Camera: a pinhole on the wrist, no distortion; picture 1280 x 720 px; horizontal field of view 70.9 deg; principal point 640.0 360.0 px. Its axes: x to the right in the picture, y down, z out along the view. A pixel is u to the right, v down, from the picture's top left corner.
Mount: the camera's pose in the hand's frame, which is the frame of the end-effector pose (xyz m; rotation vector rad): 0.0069 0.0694 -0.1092 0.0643 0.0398 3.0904
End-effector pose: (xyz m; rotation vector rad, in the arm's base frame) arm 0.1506 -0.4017 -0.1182 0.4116 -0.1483 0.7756
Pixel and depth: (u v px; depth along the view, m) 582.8 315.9 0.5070
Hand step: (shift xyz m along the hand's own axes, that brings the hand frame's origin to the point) 0.0617 0.1051 0.3952
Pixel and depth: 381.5 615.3 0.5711
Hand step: 0.1868 -0.0868 0.4588
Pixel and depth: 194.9 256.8 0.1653
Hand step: 0.0965 0.0883 0.0520
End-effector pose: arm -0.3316 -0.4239 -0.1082 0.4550 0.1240 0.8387
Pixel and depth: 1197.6 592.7 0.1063
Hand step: -0.0558 0.0479 0.0004
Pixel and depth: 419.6 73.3 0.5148
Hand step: 0.1627 0.2396 0.3954
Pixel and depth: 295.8 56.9 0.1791
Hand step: 0.0859 0.1306 0.0653
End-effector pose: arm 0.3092 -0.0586 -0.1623 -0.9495 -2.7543 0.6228
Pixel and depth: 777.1 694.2 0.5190
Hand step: -0.0598 -0.1064 0.4176
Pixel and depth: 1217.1 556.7 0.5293
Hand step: -0.3156 -0.0159 0.4365
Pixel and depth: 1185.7 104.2 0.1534
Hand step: -0.0774 0.1215 0.0467
